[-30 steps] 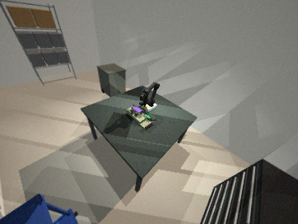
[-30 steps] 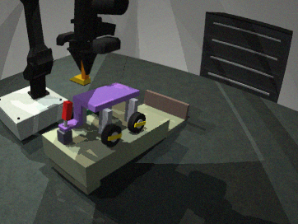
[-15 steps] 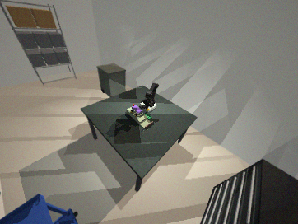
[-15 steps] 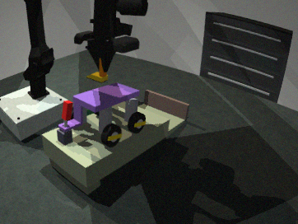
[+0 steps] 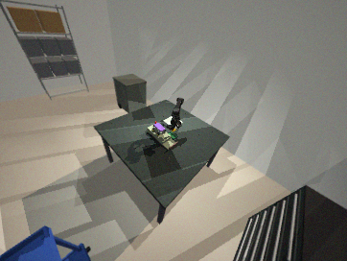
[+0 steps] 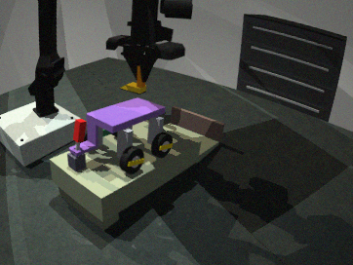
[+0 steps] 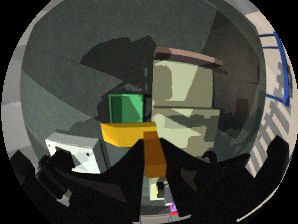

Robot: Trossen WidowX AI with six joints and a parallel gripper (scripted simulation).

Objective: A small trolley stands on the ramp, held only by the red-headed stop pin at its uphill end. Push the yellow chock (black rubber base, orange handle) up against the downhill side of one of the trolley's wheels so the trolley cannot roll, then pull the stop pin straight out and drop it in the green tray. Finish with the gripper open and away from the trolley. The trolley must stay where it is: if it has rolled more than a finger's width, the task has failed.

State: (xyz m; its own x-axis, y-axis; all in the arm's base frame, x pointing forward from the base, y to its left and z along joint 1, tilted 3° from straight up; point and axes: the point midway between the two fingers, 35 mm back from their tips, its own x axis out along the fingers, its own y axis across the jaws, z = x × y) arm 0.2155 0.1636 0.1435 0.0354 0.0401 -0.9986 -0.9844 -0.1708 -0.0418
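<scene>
My gripper tip is now 2 cm past the yellow chock and 1 cm above it. Round my gripper tip: trolley (10 cm ahead, 13 cm to the right, 4 cm below); then green tray (4 cm behind, 4 cm to the right, 16 cm below); then brown end wall (7 cm ahead, 12 cm to the left, 12 cm below).
</scene>
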